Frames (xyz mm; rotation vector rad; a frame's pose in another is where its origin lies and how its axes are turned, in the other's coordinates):
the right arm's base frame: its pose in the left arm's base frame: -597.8 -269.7 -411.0 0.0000 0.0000 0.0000
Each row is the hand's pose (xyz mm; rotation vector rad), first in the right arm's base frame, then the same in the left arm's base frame.
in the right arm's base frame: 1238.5 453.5 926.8 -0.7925 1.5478 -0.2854
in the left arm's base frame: 640.7 183.8 515.8 -0.7925 1.5478 -0.2854
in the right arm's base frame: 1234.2 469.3 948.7 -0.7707 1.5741 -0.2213
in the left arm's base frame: 636.4 199.6 537.7 -0.7707 1.5741 -0.2213
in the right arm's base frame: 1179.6 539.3 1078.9 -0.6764 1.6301 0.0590
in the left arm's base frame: 581.8 269.6 667.9 -0.6764 1.6301 0.0590
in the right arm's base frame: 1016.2 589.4 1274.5 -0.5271 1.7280 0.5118
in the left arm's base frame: 418.4 319.7 863.5 -0.5271 1.7280 0.5118
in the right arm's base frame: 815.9 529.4 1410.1 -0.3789 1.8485 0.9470
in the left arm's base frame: 218.1 259.7 999.1 -0.3789 1.8485 0.9470
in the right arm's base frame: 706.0 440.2 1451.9 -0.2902 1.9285 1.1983
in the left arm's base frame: 108.2 170.5 1040.9 -0.2902 1.9285 1.1983
